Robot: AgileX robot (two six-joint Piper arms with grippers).
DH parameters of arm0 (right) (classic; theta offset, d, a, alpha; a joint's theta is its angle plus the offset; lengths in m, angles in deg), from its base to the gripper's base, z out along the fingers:
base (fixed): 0 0 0 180
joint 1: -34.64 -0.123 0 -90
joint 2: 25.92 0 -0.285 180
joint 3: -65.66 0 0.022 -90
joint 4: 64.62 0.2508 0 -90
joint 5: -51.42 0 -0.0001 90
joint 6: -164.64 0.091 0 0
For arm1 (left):
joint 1: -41.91 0.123 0 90
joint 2: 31.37 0 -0.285 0
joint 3: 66.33 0 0.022 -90
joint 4: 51.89 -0.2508 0 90
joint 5: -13.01 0 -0.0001 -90
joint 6: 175.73 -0.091 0 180
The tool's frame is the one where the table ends.
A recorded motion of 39 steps. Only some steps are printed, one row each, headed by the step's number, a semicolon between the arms.
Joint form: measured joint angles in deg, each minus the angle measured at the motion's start. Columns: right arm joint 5, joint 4, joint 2, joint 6, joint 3, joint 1; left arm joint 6, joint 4, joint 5, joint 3, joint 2, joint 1.
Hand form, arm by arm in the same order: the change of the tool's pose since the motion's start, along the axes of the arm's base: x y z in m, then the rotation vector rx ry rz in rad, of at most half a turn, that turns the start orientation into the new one. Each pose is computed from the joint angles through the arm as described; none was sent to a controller.
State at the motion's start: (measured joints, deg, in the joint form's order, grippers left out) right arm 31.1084 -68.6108 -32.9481 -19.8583 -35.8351 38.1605; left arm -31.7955 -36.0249 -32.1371 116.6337 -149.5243 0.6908
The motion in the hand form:
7: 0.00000 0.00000 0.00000 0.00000 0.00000 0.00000; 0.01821 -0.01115 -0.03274 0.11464 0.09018 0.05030
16: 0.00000 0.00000 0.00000 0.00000 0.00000 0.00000; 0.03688 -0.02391 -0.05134 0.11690 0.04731 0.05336
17: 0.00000 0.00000 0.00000 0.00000 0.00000 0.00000; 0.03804 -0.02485 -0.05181 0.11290 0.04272 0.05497
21: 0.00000 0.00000 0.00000 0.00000 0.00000 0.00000; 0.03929 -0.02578 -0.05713 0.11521 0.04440 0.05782
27: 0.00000 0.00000 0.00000 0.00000 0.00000 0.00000; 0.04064 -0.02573 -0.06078 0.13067 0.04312 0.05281
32: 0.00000 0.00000 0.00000 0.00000 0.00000 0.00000; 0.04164 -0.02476 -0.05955 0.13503 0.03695 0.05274
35: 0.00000 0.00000 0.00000 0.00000 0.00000 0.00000; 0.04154 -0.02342 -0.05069 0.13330 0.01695 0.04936
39: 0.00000 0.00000 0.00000 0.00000 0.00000 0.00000; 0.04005 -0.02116 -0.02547 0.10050 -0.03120 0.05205
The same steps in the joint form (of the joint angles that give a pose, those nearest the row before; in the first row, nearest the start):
7: 0.00 0.00 0.00 0.00 0.00 0.00; 6.38 -4.39 -5.69 6.76 -8.34 0.00
16: 0.00 0.00 0.00 0.00 0.00 0.00; 6.91 -6.30 -3.36 11.62 -13.69 0.00
17: 0.00 0.00 0.00 0.00 0.00 0.00; 6.95 -6.30 -3.04 11.90 -13.93 0.00
21: 0.00 0.00 0.00 0.00 0.00 0.00; 7.06 -6.33 -2.53 12.03 -14.70 0.00
27: 0.00 0.00 0.00 0.00 0.00 0.00; 7.18 -7.17 -2.80 12.40 -15.35 0.00
32: 0.00 0.00 0.00 0.00 0.00 0.00; 7.32 -7.69 -2.92 12.52 -15.24 0.10
35: 0.00 0.00 0.00 0.00 0.00 0.00; 7.47 -8.52 -3.16 12.51 -14.09 0.10
39: 0.00 0.00 0.00 0.00 0.00 0.00; 7.70 -9.13 -3.02 12.41 -10.79 0.10

